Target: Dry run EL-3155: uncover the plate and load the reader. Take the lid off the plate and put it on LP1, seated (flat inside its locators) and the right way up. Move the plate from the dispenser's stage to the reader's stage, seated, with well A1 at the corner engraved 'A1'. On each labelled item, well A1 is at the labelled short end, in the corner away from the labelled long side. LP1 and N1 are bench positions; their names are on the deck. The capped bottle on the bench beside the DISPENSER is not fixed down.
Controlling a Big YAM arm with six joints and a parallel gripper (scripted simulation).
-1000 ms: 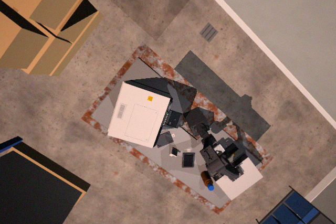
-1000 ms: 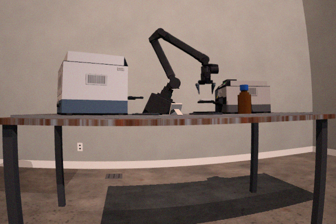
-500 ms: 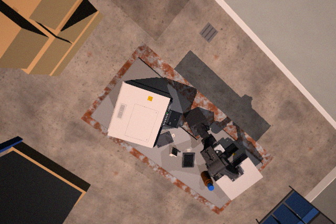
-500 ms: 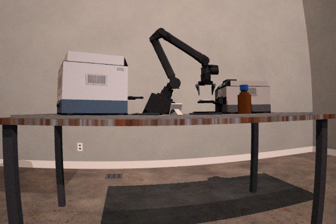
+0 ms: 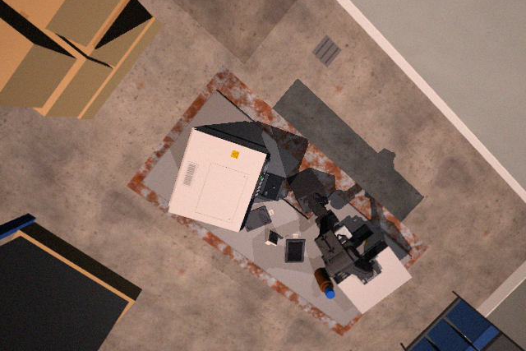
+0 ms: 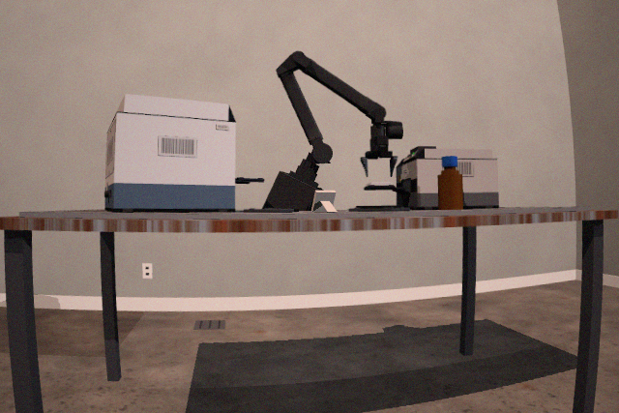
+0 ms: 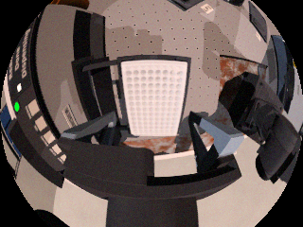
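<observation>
The white well plate is 40 mm below my hand. Also, from my hand: brown capped bottle (270 mm ahead, 190 mm to the left, 20 mm below); then plate lid (290 mm ahead, 120 mm below, 60 mm to the right).
</observation>
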